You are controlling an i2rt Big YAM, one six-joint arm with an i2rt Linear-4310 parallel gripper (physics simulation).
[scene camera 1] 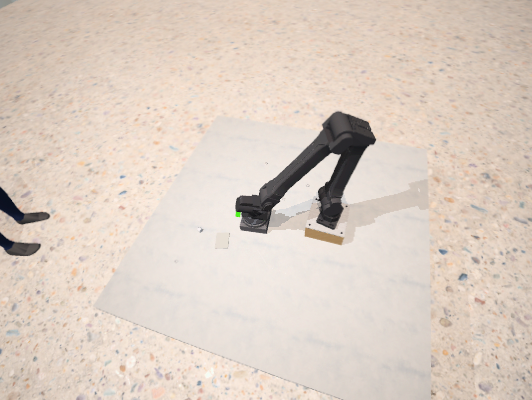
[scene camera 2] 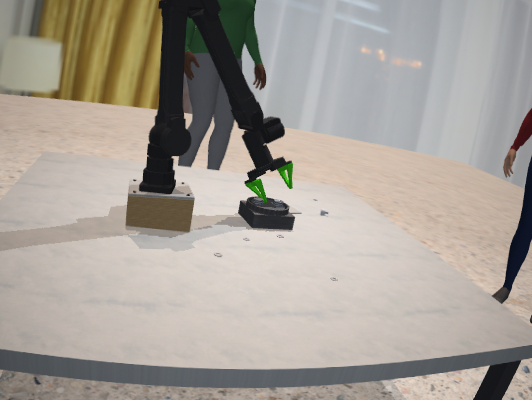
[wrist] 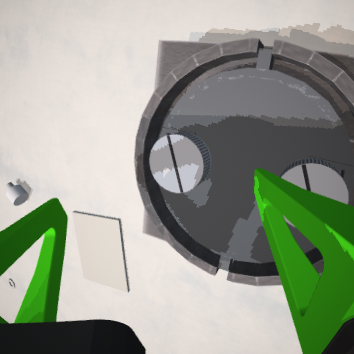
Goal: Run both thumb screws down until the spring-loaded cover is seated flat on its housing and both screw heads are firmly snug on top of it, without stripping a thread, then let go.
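Frame: origin at the arm's base, x ahead, y left, z up, level; centimetres.
Seen in the pictures: gripper, between the fingertips: point(scene camera 1: 246, 213) point(scene camera 2: 278, 195) point(wrist: 155, 193); arm's base, origin of its link: point(scene camera 1: 329, 215) point(scene camera 2: 157, 187).
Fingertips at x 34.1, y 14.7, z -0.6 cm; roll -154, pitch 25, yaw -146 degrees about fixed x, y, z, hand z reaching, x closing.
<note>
Pixels of each thing's top centre, then the offset from my fingertips to it. Level surfaces: height alone.
- dark square housing, centre of its top: point(wrist: 241, 174) point(scene camera 2: 268, 203) point(scene camera 1: 255, 214) dx -2.9, dy -2.2, dz -2.2 cm
- dark cover, centre of its top: point(wrist: 242, 173) point(scene camera 2: 268, 203) point(scene camera 1: 255, 214) dx -2.9, dy -2.2, dz -2.4 cm
- left thumb screw, centre of its top: point(wrist: 174, 163) dx +0.1, dy -1.3, dz -1.3 cm
- right thumb screw, centre of its top: point(wrist: 309, 197) dx -6.0, dy -3.2, dz -1.1 cm
- thin cream plate, centre of its top: point(wrist: 98, 252) point(scene camera 1: 222, 240) dx +5.9, dy +14.0, dz -7.5 cm
- small grey cylindrical part, centre of its top: point(wrist: 6, 194) point(scene camera 2: 325, 209) point(scene camera 1: 198, 228) dx +18.6, dy +14.3, dz -5.8 cm
- table, height of its surface: dz -7.8 cm
The dark square housing point(scene camera 1: 254, 229) point(scene camera 2: 272, 221) point(wrist: 172, 57) carries a round slotted rim, with the dark cover point(wrist: 225, 145) inside it. The left thumb screw point(wrist: 176, 163) has a pale slotted head and shows part of its knurled side. The right thumb screw point(wrist: 325, 177) also shows knurling, and a finger hides its lower part. How far each head stands above the cover is hard to tell. My gripper point(scene camera 2: 278, 194) point(wrist: 155, 193) is open and empty, tilted above the housing. In the wrist view the left screw lies between the fingertips in outline, and the right finger overlaps the right screw.
A thin cream plate point(scene camera 1: 222, 241) point(wrist: 102, 252) lies beside the housing. A small grey cylindrical part point(scene camera 1: 200, 230) point(scene camera 2: 324, 213) point(wrist: 17, 194) lies beyond it. Several small rings are scattered on the table point(scene camera 2: 250, 320). The arm's base stands on a wooden block point(scene camera 1: 324, 236) point(scene camera 2: 159, 214).
</note>
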